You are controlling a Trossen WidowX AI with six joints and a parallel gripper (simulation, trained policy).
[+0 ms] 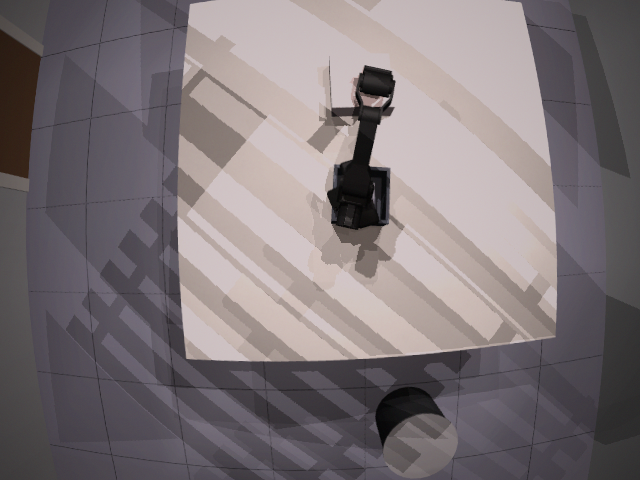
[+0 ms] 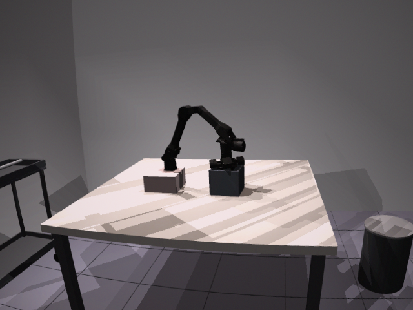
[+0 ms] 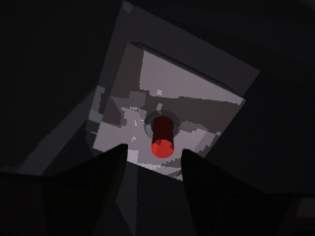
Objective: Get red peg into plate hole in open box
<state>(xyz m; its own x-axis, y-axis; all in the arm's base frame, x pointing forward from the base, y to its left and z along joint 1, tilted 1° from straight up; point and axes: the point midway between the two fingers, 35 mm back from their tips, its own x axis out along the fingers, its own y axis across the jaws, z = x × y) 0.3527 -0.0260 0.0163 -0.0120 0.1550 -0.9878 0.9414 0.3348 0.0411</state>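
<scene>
The red peg lies 1 cm to the right of my gripper tip and 4 cm below it. Round my gripper tip: pale plate 1 cm to the right, 4 cm below.
</scene>
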